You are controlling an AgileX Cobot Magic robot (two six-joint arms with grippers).
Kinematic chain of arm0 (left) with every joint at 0, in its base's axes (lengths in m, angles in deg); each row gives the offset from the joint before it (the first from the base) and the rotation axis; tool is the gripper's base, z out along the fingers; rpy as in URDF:
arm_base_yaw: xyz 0 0 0.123 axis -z
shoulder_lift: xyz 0 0 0 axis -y
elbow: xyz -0.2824 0 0.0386 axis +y
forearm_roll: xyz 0.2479 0 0.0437 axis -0.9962 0 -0.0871
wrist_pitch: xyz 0 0 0 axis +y
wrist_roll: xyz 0.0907 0 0.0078 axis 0.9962 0 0.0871
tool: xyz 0 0 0 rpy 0 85 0
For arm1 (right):
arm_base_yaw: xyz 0 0 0.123 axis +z
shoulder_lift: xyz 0 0 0 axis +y
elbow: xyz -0.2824 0 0.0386 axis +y
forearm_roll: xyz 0.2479 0 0.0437 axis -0.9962 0 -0.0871
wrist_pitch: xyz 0 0 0 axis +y
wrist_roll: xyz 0.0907 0 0.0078 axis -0.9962 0 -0.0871
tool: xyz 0 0 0 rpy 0 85 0
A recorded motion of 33 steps. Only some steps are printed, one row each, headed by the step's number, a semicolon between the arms.
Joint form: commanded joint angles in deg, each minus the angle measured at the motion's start. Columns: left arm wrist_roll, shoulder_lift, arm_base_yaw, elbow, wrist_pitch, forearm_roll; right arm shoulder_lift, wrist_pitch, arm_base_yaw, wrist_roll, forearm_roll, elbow.
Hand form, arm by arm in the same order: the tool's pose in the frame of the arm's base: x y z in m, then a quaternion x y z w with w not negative. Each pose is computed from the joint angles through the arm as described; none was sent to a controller.
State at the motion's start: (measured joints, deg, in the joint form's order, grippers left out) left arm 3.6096 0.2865 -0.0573 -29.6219 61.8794 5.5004; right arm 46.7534 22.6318 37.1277 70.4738 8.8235 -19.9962
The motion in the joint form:
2: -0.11 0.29 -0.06 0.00 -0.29 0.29; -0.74 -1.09 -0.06 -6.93 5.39 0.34
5: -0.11 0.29 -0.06 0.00 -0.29 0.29; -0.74 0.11 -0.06 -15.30 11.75 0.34
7: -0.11 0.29 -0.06 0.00 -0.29 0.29; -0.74 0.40 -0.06 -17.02 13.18 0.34
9: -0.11 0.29 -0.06 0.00 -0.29 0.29; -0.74 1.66 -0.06 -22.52 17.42 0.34
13: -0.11 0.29 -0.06 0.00 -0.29 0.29; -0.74 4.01 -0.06 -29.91 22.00 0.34
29: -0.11 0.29 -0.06 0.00 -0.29 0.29; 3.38 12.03 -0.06 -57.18 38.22 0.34
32: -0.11 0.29 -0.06 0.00 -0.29 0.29; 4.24 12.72 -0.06 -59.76 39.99 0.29
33: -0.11 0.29 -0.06 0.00 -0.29 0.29; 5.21 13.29 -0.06 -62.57 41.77 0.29
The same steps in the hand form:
2: -0.0092 -0.0081 0.2810 0.02804 0.84831 -0.03379 0.52768; 0.1168 0.0779 0.2210 -0.75575 0.51378 -0.17606 0.36588
5: -0.0092 -0.0081 0.2810 0.02804 0.84831 -0.03379 0.52768; 0.1186 0.0741 0.2207 -0.73955 0.53810 -0.18654 0.35877
7: -0.0092 -0.0081 0.2810 0.02804 0.84831 -0.03379 0.52768; 0.1191 0.0732 0.2207 -0.73636 0.54248 -0.18970 0.35708
9: -0.0092 -0.0081 0.2810 0.02804 0.84831 -0.03379 0.52768; 0.1202 0.0700 0.2205 -0.72469 0.55914 -0.19869 0.35031
13: -0.0092 -0.0081 0.2810 0.02804 0.84831 -0.03379 0.52768; 0.1212 0.0653 0.2197 -0.70367 0.58901 -0.20680 0.33933
29: -0.0092 -0.0081 0.2810 0.02804 0.84831 -0.03379 0.52768; 0.1320 0.0521 0.2123 -0.61109 0.69168 -0.24870 0.29376
32: -0.0092 -0.0081 0.2810 0.02804 0.84831 -0.03379 0.52768; 0.1340 0.0514 0.2113 -0.60279 0.69862 -0.25521 0.28887
33: -0.0092 -0.0081 0.2810 0.02804 0.84831 -0.03379 0.52768; 0.1360 0.0510 0.2099 -0.59366 0.70609 -0.26086 0.28453

